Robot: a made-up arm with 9 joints. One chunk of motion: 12 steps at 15 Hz.
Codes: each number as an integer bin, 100 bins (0 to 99) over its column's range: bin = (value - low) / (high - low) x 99, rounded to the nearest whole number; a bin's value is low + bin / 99 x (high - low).
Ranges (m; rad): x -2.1..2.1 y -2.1..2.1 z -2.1..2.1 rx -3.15..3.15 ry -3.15..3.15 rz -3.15..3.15
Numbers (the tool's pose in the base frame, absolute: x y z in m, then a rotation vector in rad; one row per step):
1: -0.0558 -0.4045 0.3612 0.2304 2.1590 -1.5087
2: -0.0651 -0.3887 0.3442 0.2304 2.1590 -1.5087
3: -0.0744 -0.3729 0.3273 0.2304 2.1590 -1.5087
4: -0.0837 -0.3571 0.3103 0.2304 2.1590 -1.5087
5: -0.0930 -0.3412 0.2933 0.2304 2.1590 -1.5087
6: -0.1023 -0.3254 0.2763 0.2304 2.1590 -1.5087
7: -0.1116 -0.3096 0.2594 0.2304 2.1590 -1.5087
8: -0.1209 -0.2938 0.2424 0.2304 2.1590 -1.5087
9: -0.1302 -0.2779 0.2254 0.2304 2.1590 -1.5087
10: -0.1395 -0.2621 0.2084 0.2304 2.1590 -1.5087
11: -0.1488 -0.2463 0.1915 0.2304 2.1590 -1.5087
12: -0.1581 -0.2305 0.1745 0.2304 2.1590 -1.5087
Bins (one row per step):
1: 48 40 58 53 83 26
2: 48 40 58 53 83 26
3: 48 41 57 53 83 26
4: 48 41 57 53 83 26
5: 47 41 56 53 83 26
6: 47 42 56 53 83 26
7: 47 42 56 53 83 26
8: 47 43 55 53 83 26
9: 46 43 55 53 83 26
10: 46 43 54 53 83 26
11: 46 44 54 53 83 26
12: 46 44 54 53 83 26

